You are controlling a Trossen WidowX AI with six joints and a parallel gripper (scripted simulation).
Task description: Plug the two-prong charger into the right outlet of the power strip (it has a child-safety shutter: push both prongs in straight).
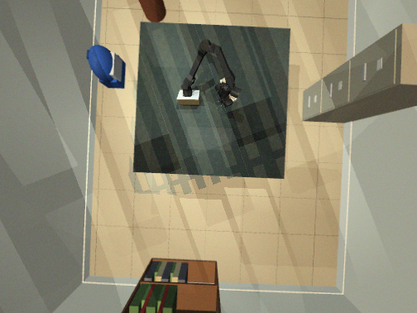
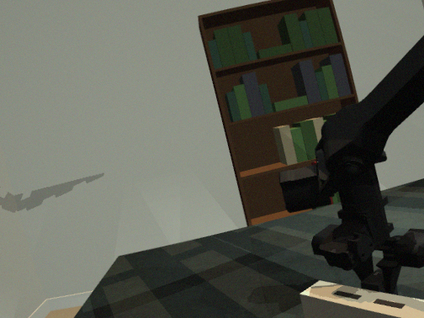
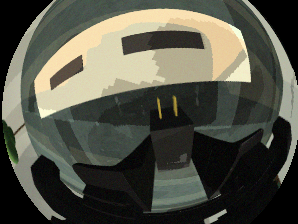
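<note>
My gripper tip is now 1 cm to the right of the dark charger, 1 cm below it and 1 cm short of it.
</note>
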